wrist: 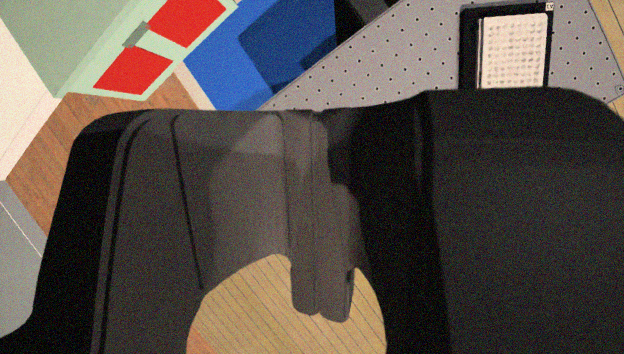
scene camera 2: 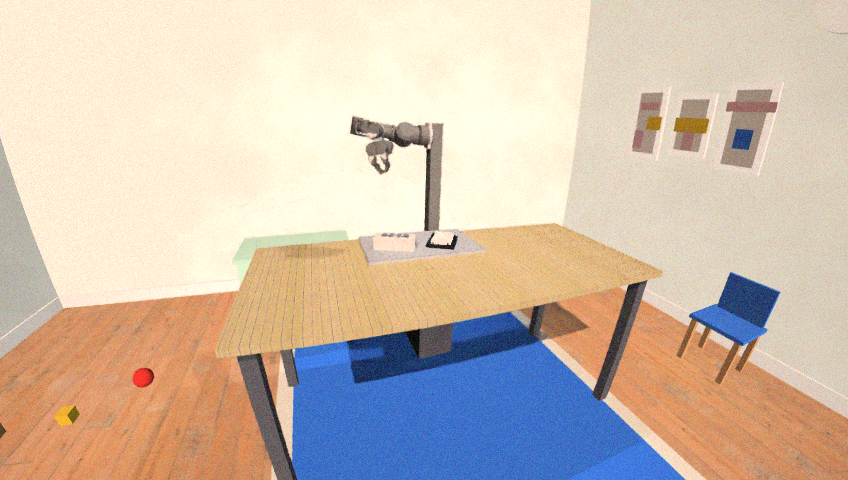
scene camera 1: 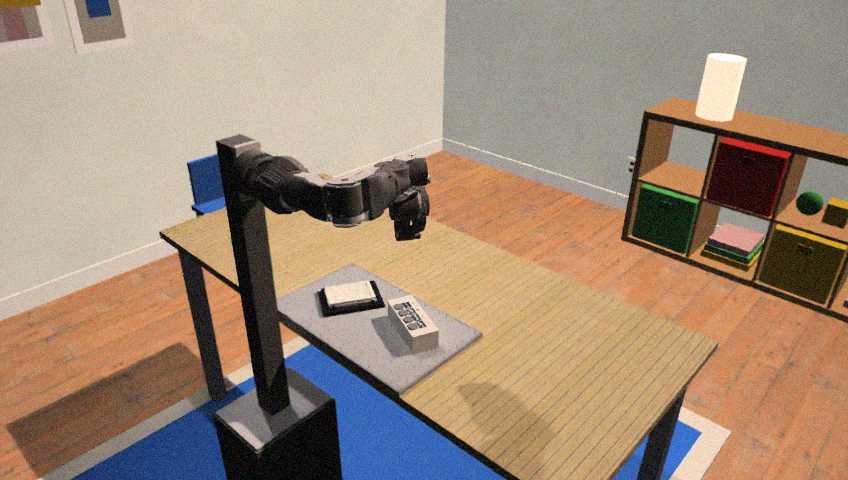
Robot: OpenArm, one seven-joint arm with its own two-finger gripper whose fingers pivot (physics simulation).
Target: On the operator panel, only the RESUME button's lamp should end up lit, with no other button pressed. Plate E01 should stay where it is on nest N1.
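Observation:
The operator panel (scene camera 1: 423, 340) (scene camera 2: 393, 242) is a pale box with a row of several round grey buttons on top, standing on the grey perforated board (scene camera 1: 357, 342) (scene camera 2: 383, 256) (wrist: 410, 55). No button looks lit in the first scene view; the labels are too small to read. The panel does not show in the wrist view. White plate E01 (scene camera 1: 349, 293) (scene camera 2: 443, 237) (wrist: 514, 52) lies flat in the black nest N1 (scene camera 1: 324, 309) (scene camera 2: 431, 244) (wrist: 468, 50). My gripper (scene camera 1: 410, 237) (scene camera 2: 381, 171) (wrist: 329, 211) is shut and empty, its fingertips together, high above the table and clear of panel and plate.
The board lies on the wooden table (scene camera 1: 595, 333) (scene camera 2: 476, 297) (wrist: 240, 310). The arm's dark post (scene camera 1: 255, 309) (scene camera 2: 433, 184) stands at the table's edge, near the board. A pale green cabinet (scene camera 2: 297, 238) (wrist: 55, 45) stands on the floor beyond the table.

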